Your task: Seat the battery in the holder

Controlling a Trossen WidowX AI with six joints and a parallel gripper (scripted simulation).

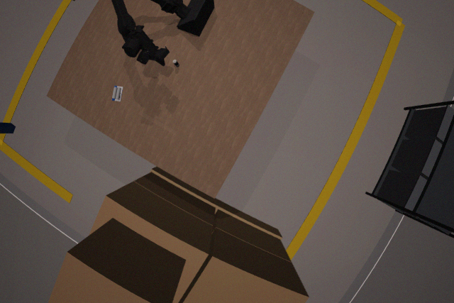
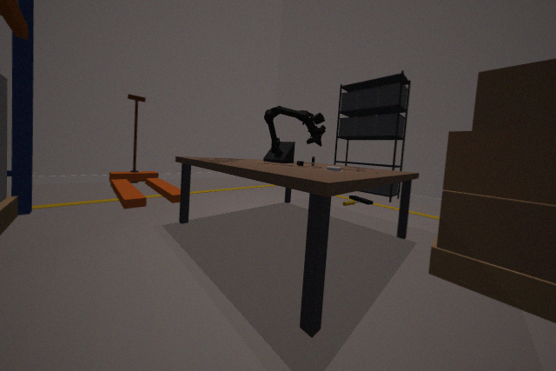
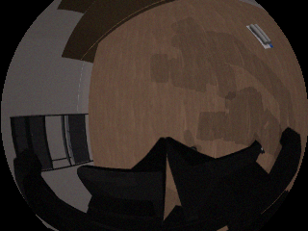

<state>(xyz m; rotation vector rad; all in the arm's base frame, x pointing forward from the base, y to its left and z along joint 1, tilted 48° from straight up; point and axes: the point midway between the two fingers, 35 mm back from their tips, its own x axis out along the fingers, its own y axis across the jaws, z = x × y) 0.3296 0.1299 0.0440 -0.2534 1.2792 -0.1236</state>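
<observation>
The battery is 60 mm behind my gripper tip and 120 mm below it.
</observation>
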